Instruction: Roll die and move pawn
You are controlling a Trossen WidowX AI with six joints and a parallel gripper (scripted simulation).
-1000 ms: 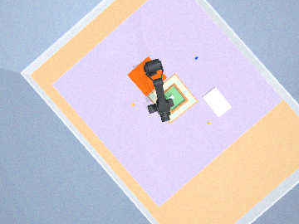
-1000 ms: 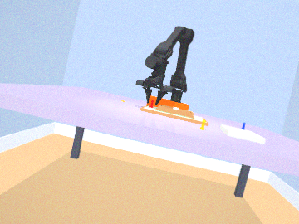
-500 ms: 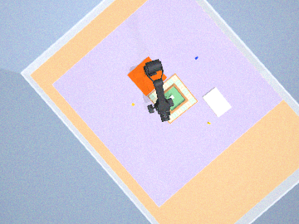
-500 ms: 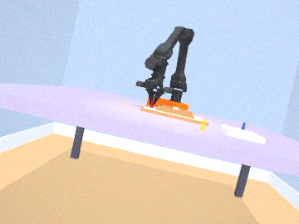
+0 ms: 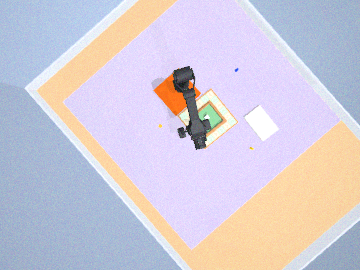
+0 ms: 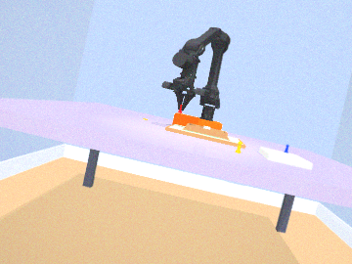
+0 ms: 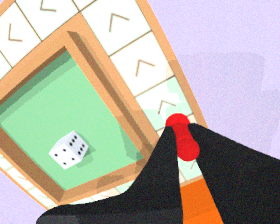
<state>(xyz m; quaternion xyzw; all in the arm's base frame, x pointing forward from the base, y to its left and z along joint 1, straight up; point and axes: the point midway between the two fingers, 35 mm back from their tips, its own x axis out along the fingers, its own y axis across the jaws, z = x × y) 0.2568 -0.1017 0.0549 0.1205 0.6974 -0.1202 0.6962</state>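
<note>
The white die is 120 mm to the left of my gripper tip and 50 mm below it. From my gripper tip the other things lie so: red pawn 10 mm above; green dice tray 120 mm to the left, 70 mm below, 10 mm ahead; white pad 380 mm to the left, 250 mm ahead, 70 mm below.
</note>
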